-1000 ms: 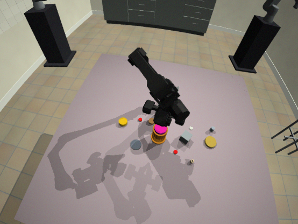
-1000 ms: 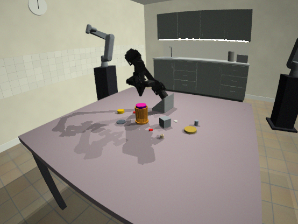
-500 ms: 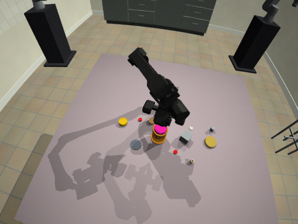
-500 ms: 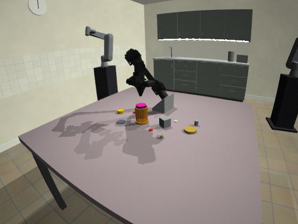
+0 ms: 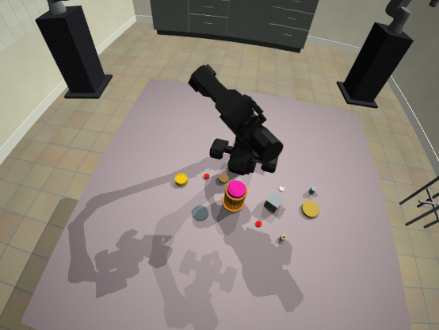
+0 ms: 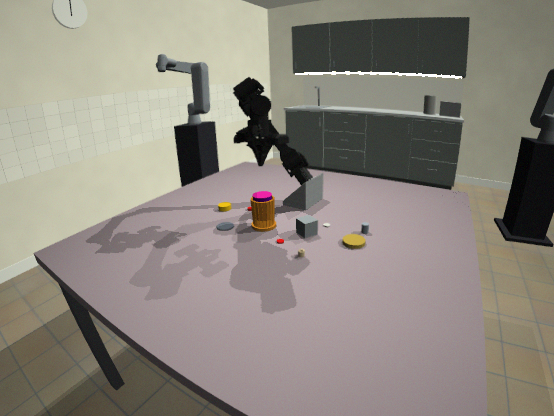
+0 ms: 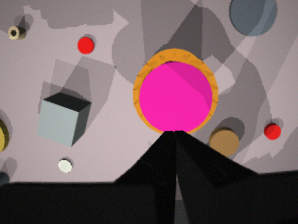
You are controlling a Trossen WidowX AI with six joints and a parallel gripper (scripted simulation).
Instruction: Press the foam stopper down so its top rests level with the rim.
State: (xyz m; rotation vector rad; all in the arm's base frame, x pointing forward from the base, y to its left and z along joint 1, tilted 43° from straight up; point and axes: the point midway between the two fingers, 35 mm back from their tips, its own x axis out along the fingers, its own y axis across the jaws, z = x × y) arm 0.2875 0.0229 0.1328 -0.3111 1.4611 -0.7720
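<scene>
Right now the magenta foam stopper is 140 mm below my hand. Also, from my hand: grey cube: 220 mm below, 150 mm to the left; then red button: 240 mm below, 100 mm to the left, 80 mm ahead; then brown disc: 240 mm below, 100 mm behind, 40 mm to the right.
</scene>
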